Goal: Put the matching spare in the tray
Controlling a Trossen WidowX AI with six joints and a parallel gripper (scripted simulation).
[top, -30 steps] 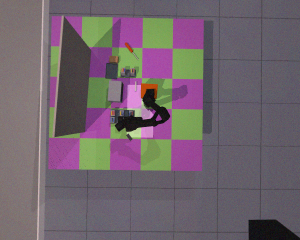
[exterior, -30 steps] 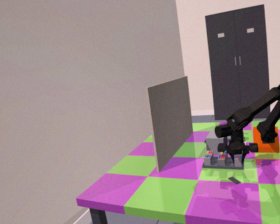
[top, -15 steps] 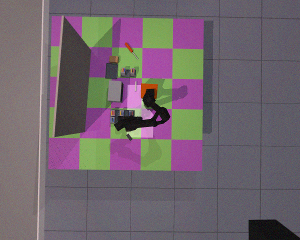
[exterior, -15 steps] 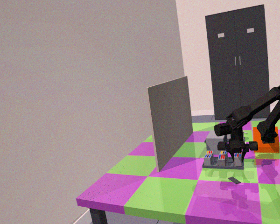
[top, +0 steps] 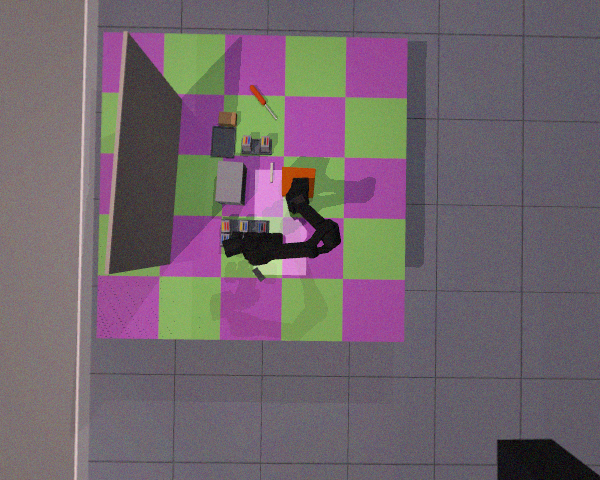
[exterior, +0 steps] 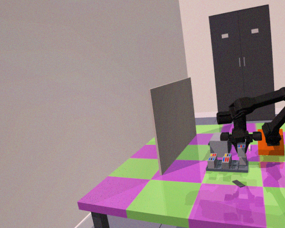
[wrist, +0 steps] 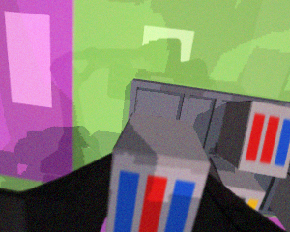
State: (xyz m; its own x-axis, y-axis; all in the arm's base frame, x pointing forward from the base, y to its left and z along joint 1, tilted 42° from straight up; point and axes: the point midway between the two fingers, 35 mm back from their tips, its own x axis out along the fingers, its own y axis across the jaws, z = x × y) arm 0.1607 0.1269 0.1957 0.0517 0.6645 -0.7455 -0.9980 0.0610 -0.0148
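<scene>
My gripper tip is 160 mm short of the dark tray, 420 mm to the left of it and 80 mm above it. Round my gripper tip: tall grey panel 370 mm ahead, 250 mm to the right, 140 mm above; then cardboard box 140 mm ahead, 510 mm to the right, 70 mm below; then unit 120 mm ahead, 220 mm to the right, 40 mm below.
</scene>
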